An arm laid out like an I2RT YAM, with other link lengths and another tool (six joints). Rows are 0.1 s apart.
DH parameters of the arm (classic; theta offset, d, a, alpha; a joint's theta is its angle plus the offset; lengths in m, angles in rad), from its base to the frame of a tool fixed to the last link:
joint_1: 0 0.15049 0.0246 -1.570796
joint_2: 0 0 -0.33 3.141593
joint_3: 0.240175 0 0.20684 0
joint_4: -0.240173 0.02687 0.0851 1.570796
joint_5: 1.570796 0.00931 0 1.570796
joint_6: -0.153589 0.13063 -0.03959 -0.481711
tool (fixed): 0 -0.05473 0 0
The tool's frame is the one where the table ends.
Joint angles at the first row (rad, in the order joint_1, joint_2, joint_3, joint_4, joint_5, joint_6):
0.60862, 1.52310, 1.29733, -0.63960, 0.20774, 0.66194
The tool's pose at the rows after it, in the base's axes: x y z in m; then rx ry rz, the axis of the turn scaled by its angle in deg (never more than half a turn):
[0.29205, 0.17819, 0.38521, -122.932, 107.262, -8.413]
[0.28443, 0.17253, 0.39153, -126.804, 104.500, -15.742]
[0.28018, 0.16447, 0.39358, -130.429, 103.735, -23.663]
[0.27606, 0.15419, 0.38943, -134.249, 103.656, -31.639]
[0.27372, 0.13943, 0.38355, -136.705, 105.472, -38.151]
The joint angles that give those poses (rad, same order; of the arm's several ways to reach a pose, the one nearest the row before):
0.60790, 1.48721, 1.30202, -0.63957, 0.23593, 0.56208
0.60736, 1.45789, 1.30957, -0.65809, 0.27987, 0.46058
0.60147, 1.43989, 1.32073, -0.68869, 0.34138, 0.36598
0.59175, 1.42150, 1.30894, -0.70646, 0.40678, 0.27229
0.56729, 1.40324, 1.28957, -0.72300, 0.46545, 0.20210

